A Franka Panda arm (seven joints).
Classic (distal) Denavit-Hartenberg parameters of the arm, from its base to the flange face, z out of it. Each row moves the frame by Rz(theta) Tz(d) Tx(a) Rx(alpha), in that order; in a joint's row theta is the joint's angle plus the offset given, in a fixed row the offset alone. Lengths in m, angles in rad.
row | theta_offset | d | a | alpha
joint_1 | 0 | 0.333 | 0 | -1.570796
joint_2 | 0 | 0 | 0 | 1.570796
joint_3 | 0 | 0.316 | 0.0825 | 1.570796
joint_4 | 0 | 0 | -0.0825 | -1.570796
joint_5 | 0 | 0.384 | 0 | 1.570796
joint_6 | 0 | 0 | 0.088 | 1.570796
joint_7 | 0 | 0.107 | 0 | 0
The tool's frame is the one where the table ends.
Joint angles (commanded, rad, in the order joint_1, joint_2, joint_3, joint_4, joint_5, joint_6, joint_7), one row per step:
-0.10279, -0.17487, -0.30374, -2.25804, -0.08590, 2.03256, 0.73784
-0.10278, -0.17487, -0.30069, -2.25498, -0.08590, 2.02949, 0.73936
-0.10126, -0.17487, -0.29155, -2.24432, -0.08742, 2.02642, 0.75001
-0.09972, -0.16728, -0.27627, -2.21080, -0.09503, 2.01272, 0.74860
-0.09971, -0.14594, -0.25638, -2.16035, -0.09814, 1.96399, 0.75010
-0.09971, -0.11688, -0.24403, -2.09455, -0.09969, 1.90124, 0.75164
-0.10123, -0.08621, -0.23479, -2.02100, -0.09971, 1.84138, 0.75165
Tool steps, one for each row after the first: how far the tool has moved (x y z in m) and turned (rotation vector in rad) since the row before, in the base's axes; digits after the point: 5 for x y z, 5 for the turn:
0.00090, 0.00116, 0.00122, -0.00074, 0.00011, 0.00127
0.00386, 0.00371, 0.00486, -0.00648, -0.00636, 0.00001
0.00897, 0.00432, 0.01112, -0.01595, -0.00800, 0.01955
0.01041, 0.00588, 0.00958, -0.00626, 0.02152, 0.01527
0.01091, 0.00202, 0.01153, -0.00368, 0.02738, 0.00561
0.01145, -0.00012, 0.01435, -0.00460, 0.01830, 0.00182

